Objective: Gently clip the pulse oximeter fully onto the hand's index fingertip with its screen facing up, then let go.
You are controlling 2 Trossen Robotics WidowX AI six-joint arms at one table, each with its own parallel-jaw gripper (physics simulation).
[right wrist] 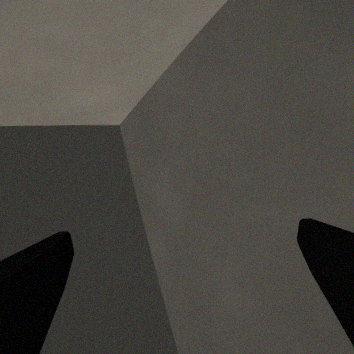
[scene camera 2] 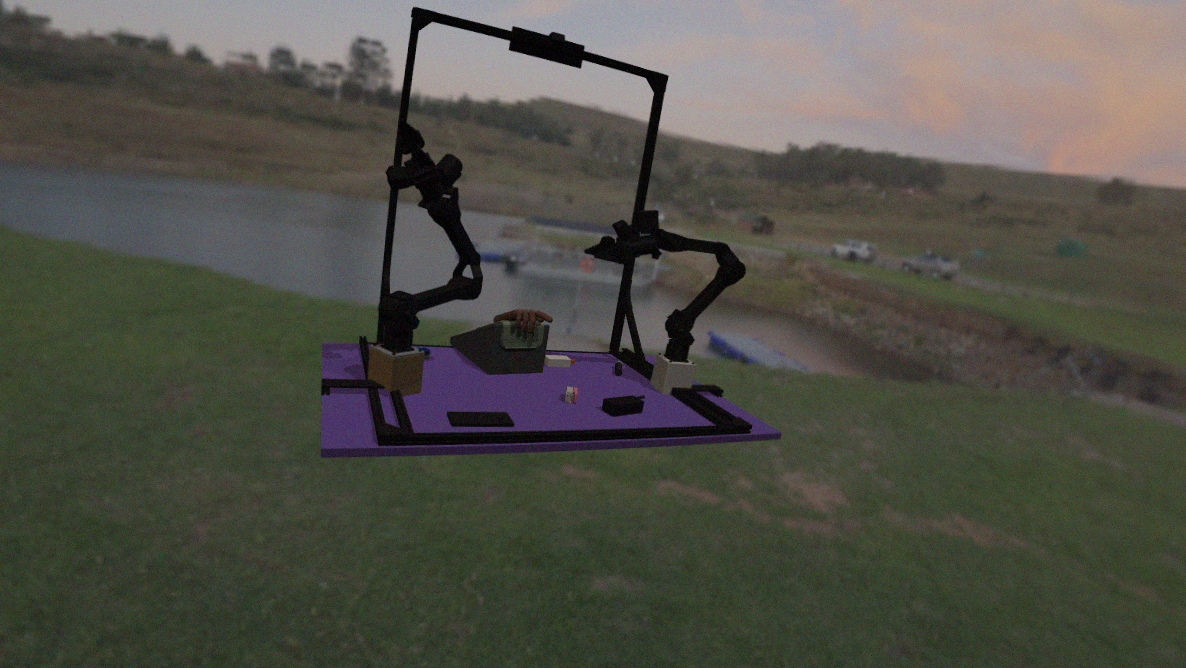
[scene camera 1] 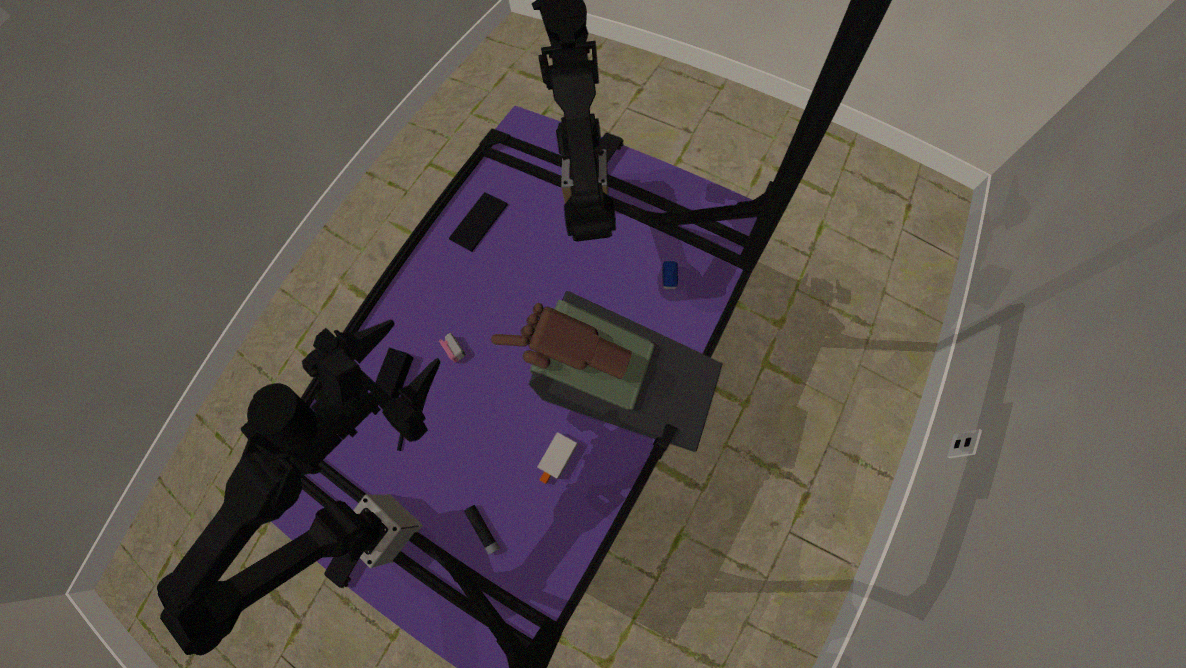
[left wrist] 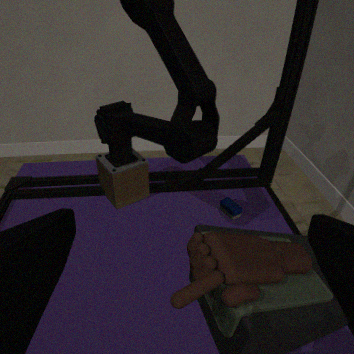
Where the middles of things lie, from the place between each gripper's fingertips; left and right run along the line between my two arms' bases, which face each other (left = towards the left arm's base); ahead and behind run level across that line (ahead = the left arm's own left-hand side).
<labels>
Right now the index finger [left wrist: 195, 289] is 40 mm behind my left hand, 90 mm to the right of it and 210 mm below it. Also, from my left hand: dark grey block [scene camera 1: 678, 388]: 240 mm behind, 160 mm to the right, 360 mm below; white box with orange end [scene camera 1: 558, 454]: 180 mm behind, 50 mm to the left, 390 mm below.
Right now the index finger is 480 mm to the left of my right hand, 450 mm below it and 160 mm behind it. The rest, counted from my right hand: dark grey block 600 mm below, 410 mm to the left, 360 mm behind; then white box with orange end 630 mm below, 620 mm to the left, 310 mm behind.
</labels>
